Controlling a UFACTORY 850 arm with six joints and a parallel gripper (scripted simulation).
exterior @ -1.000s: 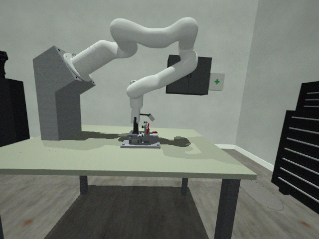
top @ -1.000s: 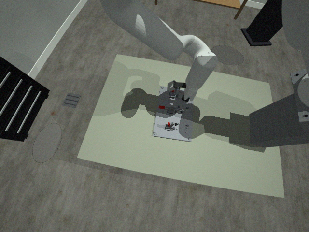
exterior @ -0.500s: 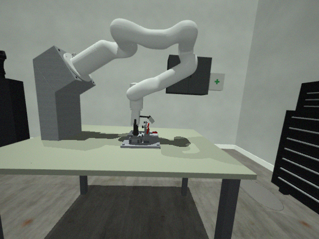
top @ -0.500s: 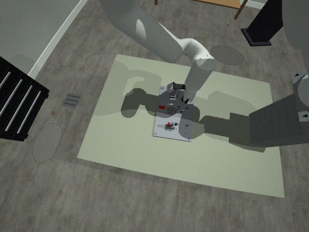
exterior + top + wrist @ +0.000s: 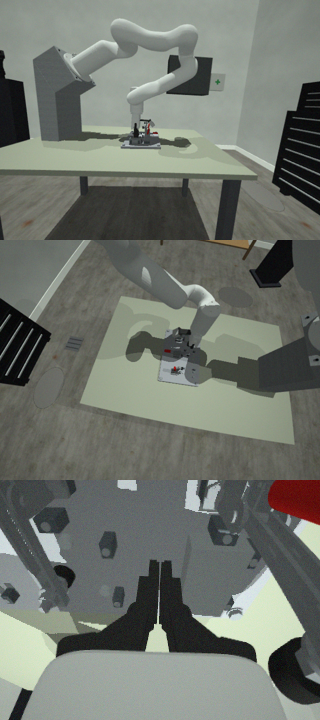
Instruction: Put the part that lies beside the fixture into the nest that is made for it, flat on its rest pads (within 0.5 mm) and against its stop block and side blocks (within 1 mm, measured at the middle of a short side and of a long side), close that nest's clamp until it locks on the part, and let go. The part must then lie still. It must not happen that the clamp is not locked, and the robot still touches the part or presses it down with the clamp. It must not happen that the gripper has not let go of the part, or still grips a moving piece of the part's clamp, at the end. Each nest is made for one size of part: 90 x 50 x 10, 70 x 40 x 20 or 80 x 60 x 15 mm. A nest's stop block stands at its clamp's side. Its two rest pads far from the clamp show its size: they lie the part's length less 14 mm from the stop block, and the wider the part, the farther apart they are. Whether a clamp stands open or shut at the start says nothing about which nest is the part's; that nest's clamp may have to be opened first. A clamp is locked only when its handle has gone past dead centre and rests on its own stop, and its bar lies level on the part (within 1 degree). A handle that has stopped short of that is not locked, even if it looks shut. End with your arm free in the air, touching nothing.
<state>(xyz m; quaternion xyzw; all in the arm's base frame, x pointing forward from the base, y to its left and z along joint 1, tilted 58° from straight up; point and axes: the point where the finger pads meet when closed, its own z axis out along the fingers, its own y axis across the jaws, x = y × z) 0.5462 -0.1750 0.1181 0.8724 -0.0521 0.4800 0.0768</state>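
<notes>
Right now the grey block part is 1 cm behind my hand, 4 cm to the right of it and 2 cm below it. Also, from my hand: grey fixture plate 6 cm ahead, 6 cm to the left, 4 cm below.
</notes>
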